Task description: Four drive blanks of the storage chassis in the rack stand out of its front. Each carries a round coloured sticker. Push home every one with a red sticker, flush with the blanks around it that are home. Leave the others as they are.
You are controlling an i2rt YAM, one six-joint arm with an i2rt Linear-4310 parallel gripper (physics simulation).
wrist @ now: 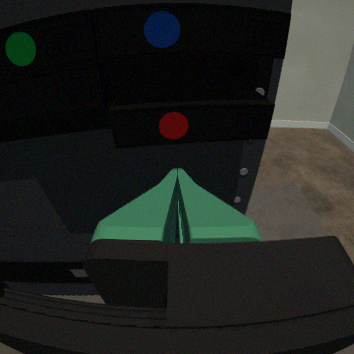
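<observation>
A dark blank with a red sticker [173, 125] is at the chassis's lower right. Its top edge and left end show, and it stands out of the front. A blank with a blue sticker [162, 30] is above it, with a dark, recessed-looking stretch between the two. A blank with a green sticker [20, 49] is at the upper left; how far it stands out is hard to tell in the dark. A second red sticker does not show. My gripper [176, 176] is shut and empty, its green fingertips together, below the red-stickered blank in the view and apart from it.
The rack's right post [253, 172] carries round screw heads. A dark panel lies below the chassis, and another dark unit [40, 271] with a small light label is at the lower left. Brown floor [315, 175] and a pale wall [315, 65] are to the right of the rack.
</observation>
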